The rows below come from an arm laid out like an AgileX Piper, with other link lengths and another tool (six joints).
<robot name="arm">
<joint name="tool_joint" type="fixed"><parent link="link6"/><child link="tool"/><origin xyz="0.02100 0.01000 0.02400" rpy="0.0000 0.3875 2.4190"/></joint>
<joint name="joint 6" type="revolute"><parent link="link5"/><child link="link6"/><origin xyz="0.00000 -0.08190 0.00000" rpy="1.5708 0.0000 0.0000"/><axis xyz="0 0 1"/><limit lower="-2.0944" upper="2.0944"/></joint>
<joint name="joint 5" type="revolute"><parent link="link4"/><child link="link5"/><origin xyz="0.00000 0.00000 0.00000" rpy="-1.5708 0.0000 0.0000"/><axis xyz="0 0 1"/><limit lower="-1.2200" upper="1.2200"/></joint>
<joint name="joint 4" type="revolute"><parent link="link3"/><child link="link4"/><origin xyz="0.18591 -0.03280 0.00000" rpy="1.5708 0.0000 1.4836"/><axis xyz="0 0 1"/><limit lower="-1.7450" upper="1.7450"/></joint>
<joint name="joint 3" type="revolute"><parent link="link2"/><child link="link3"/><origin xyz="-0.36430 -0.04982 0.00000"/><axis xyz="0 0 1"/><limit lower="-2.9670" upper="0.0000"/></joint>
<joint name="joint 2" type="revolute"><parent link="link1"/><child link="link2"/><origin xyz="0.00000 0.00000 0.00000" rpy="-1.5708 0.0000 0.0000"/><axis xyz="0 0 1"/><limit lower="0.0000" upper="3.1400"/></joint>
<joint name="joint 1" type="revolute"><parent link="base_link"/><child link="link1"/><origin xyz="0.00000 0.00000 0.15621"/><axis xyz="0 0 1"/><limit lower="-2.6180" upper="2.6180"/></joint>
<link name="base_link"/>
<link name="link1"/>
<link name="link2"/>
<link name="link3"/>
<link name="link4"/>
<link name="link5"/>
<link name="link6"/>
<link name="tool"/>
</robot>
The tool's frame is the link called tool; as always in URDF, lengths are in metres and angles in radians.
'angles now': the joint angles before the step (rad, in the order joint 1, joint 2, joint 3, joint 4, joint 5, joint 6). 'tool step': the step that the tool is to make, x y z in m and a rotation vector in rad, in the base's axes. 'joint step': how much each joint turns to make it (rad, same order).
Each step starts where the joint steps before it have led.
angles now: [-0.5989, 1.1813, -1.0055, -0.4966, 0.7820, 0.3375]
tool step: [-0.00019, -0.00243, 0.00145, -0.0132, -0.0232, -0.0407]
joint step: [-0.0001, 0.0000, 0.0000, -0.0429, -0.0031, 0.0684]
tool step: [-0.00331, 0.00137, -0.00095, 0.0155, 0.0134, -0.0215]
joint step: [0.0000, -0.0032, 0.0000, 0.0010, 0.0305, 0.0087]
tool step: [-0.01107, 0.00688, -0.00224, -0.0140, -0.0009, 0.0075]
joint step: [0.0001, -0.0396, 0.0347, -0.0081, -0.0065, -0.0051]
